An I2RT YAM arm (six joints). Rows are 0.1 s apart.
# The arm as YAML. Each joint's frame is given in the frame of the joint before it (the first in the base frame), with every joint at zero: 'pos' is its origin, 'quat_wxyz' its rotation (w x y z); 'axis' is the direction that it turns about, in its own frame. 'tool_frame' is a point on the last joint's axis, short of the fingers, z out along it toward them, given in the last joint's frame.
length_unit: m
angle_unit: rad
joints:
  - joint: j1
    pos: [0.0, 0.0, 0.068]
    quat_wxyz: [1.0, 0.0, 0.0, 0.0]
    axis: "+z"
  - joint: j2
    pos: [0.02, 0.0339, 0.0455]
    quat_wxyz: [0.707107, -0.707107, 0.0, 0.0]
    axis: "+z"
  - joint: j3
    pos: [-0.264, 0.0, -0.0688]
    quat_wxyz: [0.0, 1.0, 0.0, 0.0]
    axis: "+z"
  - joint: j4
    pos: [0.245, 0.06, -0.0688]
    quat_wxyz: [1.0, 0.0, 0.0, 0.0]
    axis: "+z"
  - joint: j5
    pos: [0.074, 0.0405, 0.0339]
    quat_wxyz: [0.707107, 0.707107, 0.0, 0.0]
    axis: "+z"
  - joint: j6
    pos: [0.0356, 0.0, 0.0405]
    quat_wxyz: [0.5, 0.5, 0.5, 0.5]
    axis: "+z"
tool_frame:
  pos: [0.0, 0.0, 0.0]
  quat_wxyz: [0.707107, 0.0, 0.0, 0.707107]
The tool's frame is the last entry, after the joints.
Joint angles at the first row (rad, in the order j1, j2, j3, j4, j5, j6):
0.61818, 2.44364, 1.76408, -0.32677, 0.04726, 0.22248
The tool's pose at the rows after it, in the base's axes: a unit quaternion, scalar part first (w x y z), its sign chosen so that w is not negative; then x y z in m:
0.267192 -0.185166 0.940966 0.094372 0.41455 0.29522 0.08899
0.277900 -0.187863 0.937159 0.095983 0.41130 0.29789 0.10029
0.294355 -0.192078 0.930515 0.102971 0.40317 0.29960 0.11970
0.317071 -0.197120 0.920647 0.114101 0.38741 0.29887 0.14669
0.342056 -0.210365 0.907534 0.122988 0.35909 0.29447 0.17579
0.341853 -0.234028 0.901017 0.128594 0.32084 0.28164 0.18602
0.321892 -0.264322 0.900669 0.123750 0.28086 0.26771 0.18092
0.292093 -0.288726 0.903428 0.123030 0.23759 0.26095 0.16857
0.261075 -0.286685 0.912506 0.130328 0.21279 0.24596 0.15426
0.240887 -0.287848 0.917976 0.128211 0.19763 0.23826 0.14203
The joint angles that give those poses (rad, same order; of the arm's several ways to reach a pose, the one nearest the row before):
0.62219, 2.43072, 1.76252, -0.32977, 0.04798, 0.21945
0.63077, 2.40222, 1.75289, -0.32698, 0.05635, 0.21783
0.64341, 2.34133, 1.71571, -0.31346, 0.06116, 0.21629
0.66196, 2.24092, 1.64065, -0.28586, 0.06693, 0.21625
0.69307, 2.09883, 1.51523, -0.24676, 0.08125, 0.20597
0.72681, 1.95069, 1.33659, -0.21209, 0.07668, 0.18861
0.76830, 1.82982, 1.16431, -0.20441, 0.07488, 0.17000
0.84022, 1.73903, 1.01458, -0.20554, 0.07935, 0.19521
0.86344, 1.67902, 0.89429, -0.19599, 0.05354, 0.23834
0.88382, 1.65849, 0.82464, -0.18602, 0.04765, 0.26263

